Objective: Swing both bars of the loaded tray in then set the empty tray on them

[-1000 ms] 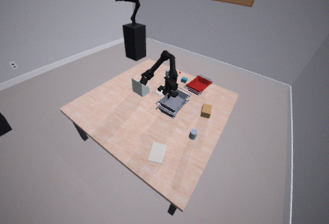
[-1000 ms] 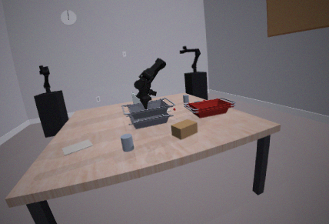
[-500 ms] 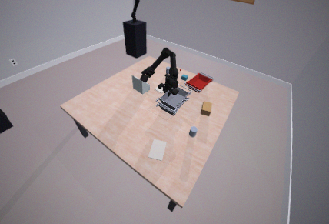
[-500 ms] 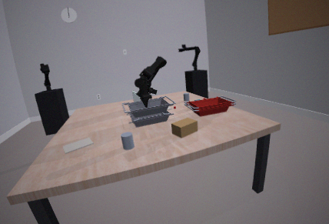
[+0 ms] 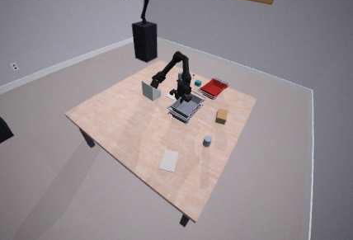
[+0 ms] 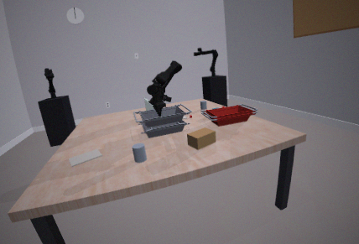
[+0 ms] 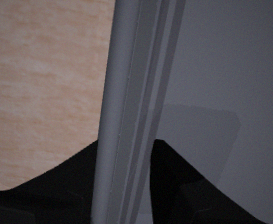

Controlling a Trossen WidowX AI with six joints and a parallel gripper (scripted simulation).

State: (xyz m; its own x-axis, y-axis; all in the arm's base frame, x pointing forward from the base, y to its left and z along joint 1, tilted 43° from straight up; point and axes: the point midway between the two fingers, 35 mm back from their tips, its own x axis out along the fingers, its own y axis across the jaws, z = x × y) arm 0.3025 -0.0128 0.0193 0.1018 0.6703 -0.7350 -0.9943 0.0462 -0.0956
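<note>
My gripper tip is 70 mm short of the grey tray and 30 mm below it. The rest, counted from my gripper tip: tan box: 340 mm ahead, 140 mm to the left, 60 mm below; then teal block: 460 mm to the left, 70 mm behind, 60 mm below.
</note>
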